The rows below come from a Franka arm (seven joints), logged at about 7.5 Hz.
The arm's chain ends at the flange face. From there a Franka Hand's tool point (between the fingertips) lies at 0.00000 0.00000 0.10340 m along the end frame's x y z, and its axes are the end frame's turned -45 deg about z.
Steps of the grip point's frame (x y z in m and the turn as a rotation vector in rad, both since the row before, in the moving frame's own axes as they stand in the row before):
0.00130 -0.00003 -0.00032 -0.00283 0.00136 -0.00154
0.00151 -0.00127 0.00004 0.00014 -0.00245 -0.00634
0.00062 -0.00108 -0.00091 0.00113 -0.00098 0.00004
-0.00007 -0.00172 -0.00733 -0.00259 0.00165 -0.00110
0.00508 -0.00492 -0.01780 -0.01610 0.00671 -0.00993
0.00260 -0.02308 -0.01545 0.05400 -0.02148 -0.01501
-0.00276 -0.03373 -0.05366 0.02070 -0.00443 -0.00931
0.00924 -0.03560 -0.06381 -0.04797 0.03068 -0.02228
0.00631 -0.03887 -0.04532 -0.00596 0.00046 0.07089
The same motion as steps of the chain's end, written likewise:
0.00059 -0.00105 -0.00032 -0.00104 0.00296 -0.00154
0.00036 -0.00214 0.00004 -0.00163 -0.00183 -0.00634
-0.00017 -0.00119 -0.00091 0.00011 -0.00149 0.00004
-0.00158 -0.00124 -0.00733 -0.00066 0.00300 -0.00110
-0.00156 -0.00775 -0.01778 -0.00664 0.01613 -0.00993
-0.00895 -0.01582 -0.01528 0.02300 -0.05337 -0.01501
-0.02396 -0.02072 -0.05364 0.01150 -0.01777 -0.00931
-0.02440 -0.03291 -0.06364 -0.01223 0.05561 -0.02228
-0.02348 -0.03237 -0.04532 -0.00389 0.00454 0.07089

